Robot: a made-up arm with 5 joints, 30 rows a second.
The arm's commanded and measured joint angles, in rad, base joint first. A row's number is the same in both.
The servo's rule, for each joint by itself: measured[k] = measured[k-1] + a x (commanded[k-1-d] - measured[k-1]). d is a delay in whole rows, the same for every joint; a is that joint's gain. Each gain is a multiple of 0.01, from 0.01 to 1. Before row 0 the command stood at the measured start. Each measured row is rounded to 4 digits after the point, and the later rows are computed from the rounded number. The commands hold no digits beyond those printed.
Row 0, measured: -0.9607 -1.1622 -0.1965 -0.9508 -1.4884
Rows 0 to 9, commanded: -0.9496 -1.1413 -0.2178 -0.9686 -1.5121; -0.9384 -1.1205 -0.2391 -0.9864 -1.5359; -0.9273 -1.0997 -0.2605 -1.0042 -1.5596; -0.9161 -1.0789 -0.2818 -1.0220 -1.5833; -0.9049 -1.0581 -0.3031 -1.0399 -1.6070; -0.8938 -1.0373 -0.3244 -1.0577 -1.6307; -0.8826 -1.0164 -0.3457 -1.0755 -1.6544; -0.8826 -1.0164 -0.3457 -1.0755 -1.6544; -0.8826 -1.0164 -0.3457 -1.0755 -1.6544; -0.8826 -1.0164 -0.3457 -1.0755 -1.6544
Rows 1 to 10, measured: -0.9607 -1.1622 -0.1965 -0.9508 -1.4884; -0.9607 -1.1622 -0.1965 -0.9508 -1.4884; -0.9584 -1.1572 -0.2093 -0.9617 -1.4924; -0.9542 -1.1484 -0.2272 -0.9768 -1.4998; -0.9486 -1.1367 -0.2472 -0.9935 -1.5100; -0.9418 -1.1228 -0.2680 -1.0109 -1.5225; -0.9341 -1.1073 -0.2891 -1.0286 -1.5369; -0.9256 -1.0905 -0.3103 -1.0464 -1.5528; -0.9166 -1.0727 -0.3315 -1.0642 -1.5701; -0.9095 -1.0592 -0.3400 -1.0711 -1.5844
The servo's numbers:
d 2
a 0.21 0.24 0.60 0.61 0.17

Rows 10 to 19, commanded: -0.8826 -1.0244 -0.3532 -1.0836 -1.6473; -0.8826 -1.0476 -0.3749 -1.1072 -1.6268; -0.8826 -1.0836 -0.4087 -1.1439 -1.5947; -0.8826 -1.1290 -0.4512 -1.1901 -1.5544; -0.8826 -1.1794 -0.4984 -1.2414 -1.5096; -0.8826 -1.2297 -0.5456 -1.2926 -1.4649; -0.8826 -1.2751 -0.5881 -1.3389 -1.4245; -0.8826 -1.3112 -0.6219 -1.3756 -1.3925; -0.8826 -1.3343 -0.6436 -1.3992 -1.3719; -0.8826 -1.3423 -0.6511 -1.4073 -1.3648
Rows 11 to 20, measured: -0.9039 -1.0489 -0.3434 -1.0738 -1.5963; -0.8994 -1.0411 -0.3448 -1.0748 -1.6062; -0.8959 -1.0371 -0.3498 -1.0802 -1.6132; -0.8931 -1.0396 -0.3649 -1.0967 -1.6155; -0.8909 -1.0502 -0.3912 -1.1255 -1.6120; -0.8892 -1.0691 -0.4272 -1.1649 -1.6022; -0.8878 -1.0956 -0.4699 -1.2116 -1.5865; -0.8867 -1.1278 -0.5153 -1.2610 -1.5658; -0.8858 -1.1632 -0.5590 -1.3085 -1.5418; -0.8851 -1.1987 -0.5967 -1.3494 -1.5164
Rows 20 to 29, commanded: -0.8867 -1.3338 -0.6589 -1.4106 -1.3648; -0.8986 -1.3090 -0.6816 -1.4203 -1.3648; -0.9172 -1.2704 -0.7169 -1.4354 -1.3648; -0.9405 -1.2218 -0.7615 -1.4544 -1.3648; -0.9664 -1.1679 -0.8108 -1.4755 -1.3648; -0.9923 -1.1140 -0.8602 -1.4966 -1.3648; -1.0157 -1.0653 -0.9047 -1.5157 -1.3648; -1.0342 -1.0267 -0.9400 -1.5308 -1.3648; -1.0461 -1.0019 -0.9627 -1.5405 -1.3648; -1.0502 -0.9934 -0.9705 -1.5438 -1.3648
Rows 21 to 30, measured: -0.8846 -1.2312 -0.6248 -1.3798 -1.4918; -0.8842 -1.2579 -0.6406 -1.3966 -1.4702; -0.8847 -1.2761 -0.6516 -1.4051 -1.4523; -0.8876 -1.2840 -0.6696 -1.4144 -1.4374; -0.8938 -1.2807 -0.6980 -1.4272 -1.4251; -0.9036 -1.2666 -0.7361 -1.4438 -1.4148; -0.9168 -1.2429 -0.7809 -1.4631 -1.4063; -0.9327 -1.2120 -0.8285 -1.4835 -1.3992; -0.9501 -1.1768 -0.8742 -1.5031 -1.3934; -0.9678 -1.1408 -0.9137 -1.5200 -1.3885
